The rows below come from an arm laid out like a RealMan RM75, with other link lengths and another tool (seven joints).
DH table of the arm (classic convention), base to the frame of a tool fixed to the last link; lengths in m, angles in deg. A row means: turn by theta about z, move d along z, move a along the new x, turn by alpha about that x. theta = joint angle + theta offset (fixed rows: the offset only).
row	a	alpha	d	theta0
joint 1	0	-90	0.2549	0
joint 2	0	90	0	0
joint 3	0	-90	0.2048	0
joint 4	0	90	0	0
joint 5	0	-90	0.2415	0
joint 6	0	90	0	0
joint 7	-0.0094	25.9	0.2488	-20.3
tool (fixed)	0	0	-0.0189	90
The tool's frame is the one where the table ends.
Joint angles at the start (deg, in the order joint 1, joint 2, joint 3, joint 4, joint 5, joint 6, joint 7): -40.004 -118.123 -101.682 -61.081 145.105 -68.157 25.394
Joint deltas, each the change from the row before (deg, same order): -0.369 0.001 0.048 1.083 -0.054 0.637 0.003; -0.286 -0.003 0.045 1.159 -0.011 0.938 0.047; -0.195 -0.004 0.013 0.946 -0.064 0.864 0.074; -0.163 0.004 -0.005 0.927 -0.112 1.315 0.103; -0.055 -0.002 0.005 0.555 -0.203 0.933 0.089; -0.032 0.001 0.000 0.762 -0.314 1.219 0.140; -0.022 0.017 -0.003 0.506 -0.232 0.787 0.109; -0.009 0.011 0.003 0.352 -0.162 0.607 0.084; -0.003 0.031 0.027 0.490 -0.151 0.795 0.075
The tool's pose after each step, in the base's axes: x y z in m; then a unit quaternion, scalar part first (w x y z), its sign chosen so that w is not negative. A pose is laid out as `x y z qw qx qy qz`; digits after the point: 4 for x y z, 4 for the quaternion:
-0.1766 0.4299 -0.0677 0.1909 -0.8807 0.1270 0.4145
-0.1795 0.4312 -0.0699 0.1916 -0.8804 0.1243 0.4155
-0.1819 0.4326 -0.0716 0.1930 -0.8803 0.1218 0.4159
-0.1838 0.4355 -0.0728 0.1984 -0.8796 0.1190 0.4156
-0.1846 0.4376 -0.0735 0.2026 -0.8795 0.1170 0.4144
-0.1862 0.4400 -0.0746 0.2078 -0.8795 0.1138 0.4127
-0.1872 0.4416 -0.0752 0.2112 -0.8795 0.1118 0.4116
-0.1880 0.4429 -0.0755 0.2139 -0.8794 0.1103 0.4108
-0.1894 0.4445 -0.0759 0.2173 -0.8789 0.1082 0.4105

